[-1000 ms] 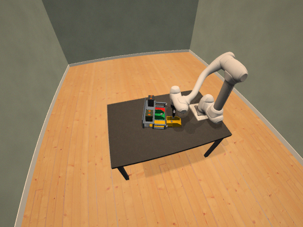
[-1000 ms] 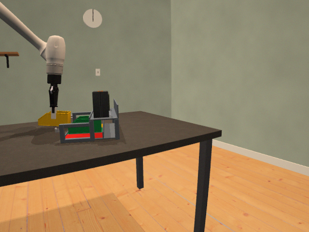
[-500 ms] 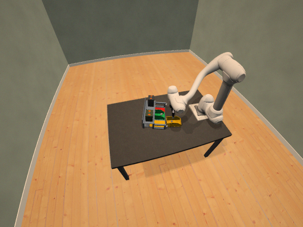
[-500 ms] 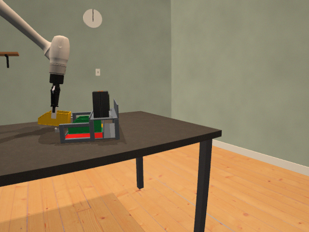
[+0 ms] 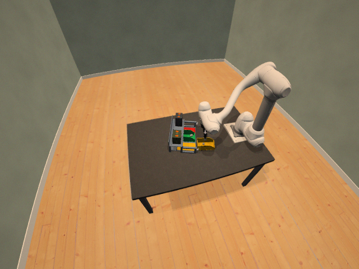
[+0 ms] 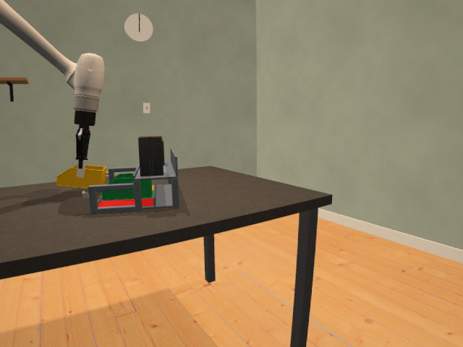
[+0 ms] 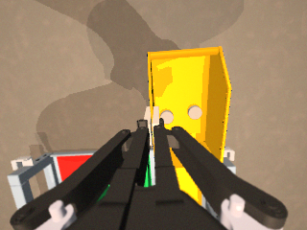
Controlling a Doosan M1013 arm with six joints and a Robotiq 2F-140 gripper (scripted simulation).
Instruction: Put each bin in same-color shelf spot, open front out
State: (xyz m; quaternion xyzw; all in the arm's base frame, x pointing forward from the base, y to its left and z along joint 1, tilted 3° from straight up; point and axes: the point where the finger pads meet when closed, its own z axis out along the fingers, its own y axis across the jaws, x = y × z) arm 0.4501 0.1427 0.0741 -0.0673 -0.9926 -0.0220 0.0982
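Now: hand 5 cm to the right of the yellow bin and 4 cm above it. The rest, counted from my hand: green bin: 17 cm ahead, 9 cm to the right, 6 cm below.
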